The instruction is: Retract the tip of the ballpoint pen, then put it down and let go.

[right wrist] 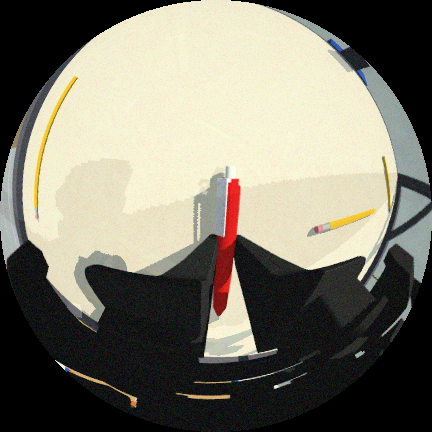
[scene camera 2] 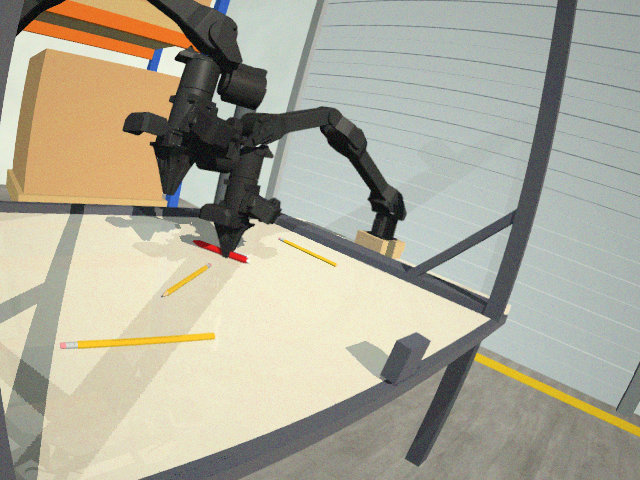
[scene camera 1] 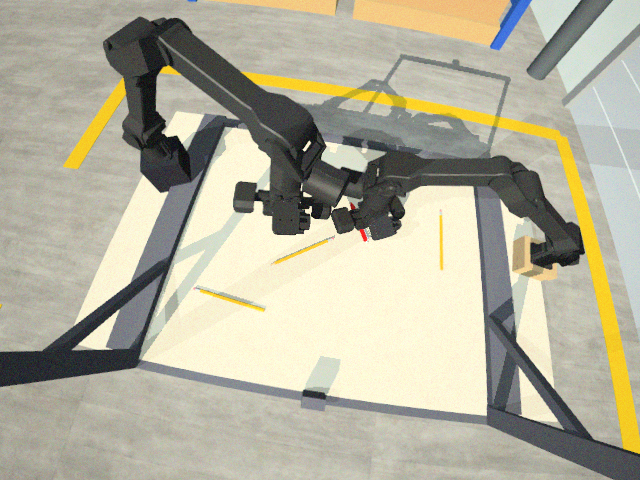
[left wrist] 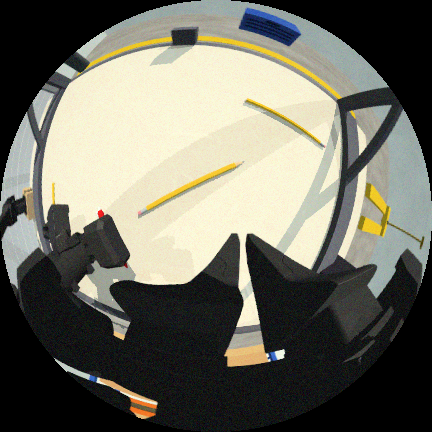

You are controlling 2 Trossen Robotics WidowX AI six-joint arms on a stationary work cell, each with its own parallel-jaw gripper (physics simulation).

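Seen in the pictures: left gripper, between the fingertips: (scene camera 2: 168,194) (left wrist: 240,238); right gripper, between the fingertips: (right wrist: 224,240) (scene camera 2: 227,256) (scene camera 1: 360,228); left arm's base, origin of its link: (scene camera 1: 159,152); right arm's base, origin of its link: (scene camera 2: 382,236) (scene camera 1: 540,256).
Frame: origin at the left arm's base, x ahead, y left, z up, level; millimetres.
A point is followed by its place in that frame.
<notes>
A red ballpoint pen (scene camera 1: 363,235) {y -330, x 486, z -95 mm} (scene camera 2: 237,257) {y -329, x 483, z -98 mm} (left wrist: 101,213) {y -338, x 484, z -98 mm} (right wrist: 234,200) {y -334, x 487, z -94 mm} with a grey clip is held between the fingers of my right gripper (scene camera 2: 225,253) {y -304, x 488, z -106 mm} (right wrist: 224,240) {y -304, x 488, z -106 mm}, low over the table. In the right wrist view its white push button (right wrist: 230,172) {y -349, x 490, z -97 mm} sticks out at the far end, and its pointed end lies back between the fingers. Whether a fine writing tip shows there is too small to tell. My left gripper (scene camera 2: 171,192) {y -294, x 273, z 24 mm} (left wrist: 240,238) {y -294, x 273, z 24 mm} is shut with a narrow empty gap, higher up and to the left of the pen in scene camera 2. Its fingertips are hidden in scene camera 1.
Three yellow pencils lie on the cream table (scene camera 1: 361,330) {y -565, x 403, z -106 mm} (scene camera 2: 289,361) {y -548, x 203, z -106 mm}: one (scene camera 1: 303,251) {y -332, x 315, z -100 mm} (scene camera 2: 186,280) {y -336, x 299, z -101 mm} near the pen, one (scene camera 1: 230,299) {y -410, x 109, z -100 mm} (scene camera 2: 144,341) {y -411, x 103, z -101 mm} toward the lower left, one (scene camera 1: 440,240) {y -398, x 702, z -101 mm} (scene camera 2: 307,252) {y -398, x 701, z -103 mm} to the right. The two arms stand close together. A dark frame edges the table.
</notes>
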